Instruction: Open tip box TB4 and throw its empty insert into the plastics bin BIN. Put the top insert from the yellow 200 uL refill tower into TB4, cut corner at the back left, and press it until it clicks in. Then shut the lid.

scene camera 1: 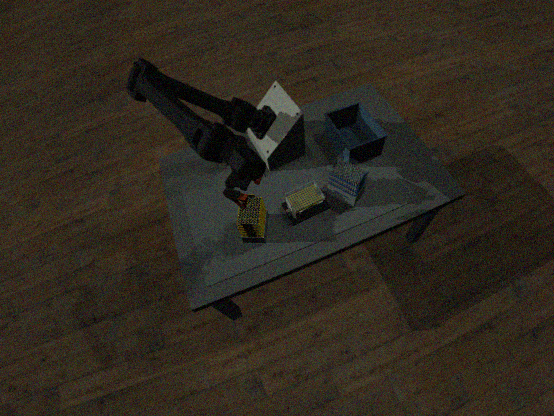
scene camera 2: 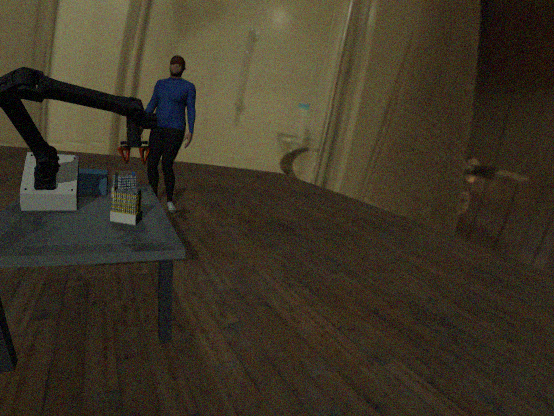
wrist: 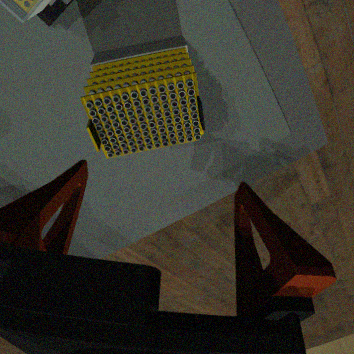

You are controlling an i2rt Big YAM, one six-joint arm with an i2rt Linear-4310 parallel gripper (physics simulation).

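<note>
The yellow refill tower (scene camera 1: 253, 218) (scene camera 2: 125, 202) (wrist: 145, 117) stands upright near the table's left front, with several stacked inserts and round holes in the top one. My gripper (scene camera 1: 250, 191) (scene camera 2: 135, 161) (wrist: 163, 177) is open and empty. Its fingers are wide apart above the tower, not touching it. A pale tip box (scene camera 1: 305, 198) with a yellow insert face stands right of the tower in scene camera 1; its corner shows at top left in the wrist view. Its label and lid position are too dark to tell. The blue-grey bin (scene camera 1: 356, 134) (scene camera 2: 93, 182) stands at the back right.
A blue-and-white stacked tower (scene camera 1: 346, 179) (scene camera 2: 125, 180) stands between the tip box and the bin. The white robot base (scene camera 1: 282, 102) (scene camera 2: 49, 197) is at the table's back. The grey table (scene camera 1: 220, 270) (scene camera 2: 60, 247) has its front edge near the yellow tower. A person (scene camera 2: 173, 107) stands beyond the table.
</note>
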